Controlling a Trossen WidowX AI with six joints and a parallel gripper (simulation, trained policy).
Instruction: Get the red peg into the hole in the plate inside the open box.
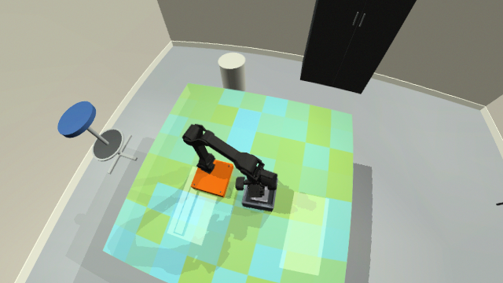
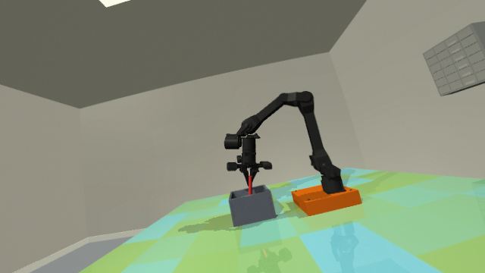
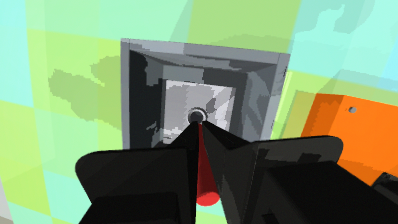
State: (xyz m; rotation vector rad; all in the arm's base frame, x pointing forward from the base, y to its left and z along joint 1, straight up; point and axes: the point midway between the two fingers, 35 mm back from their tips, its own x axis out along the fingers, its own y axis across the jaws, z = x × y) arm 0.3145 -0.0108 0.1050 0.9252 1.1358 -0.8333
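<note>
My gripper tip is 10 mm past the red peg and 20 mm to the right of it. From my gripper tip the other things lie so: grey box 10 mm ahead, 10 mm to the left, 90 mm below.
</note>
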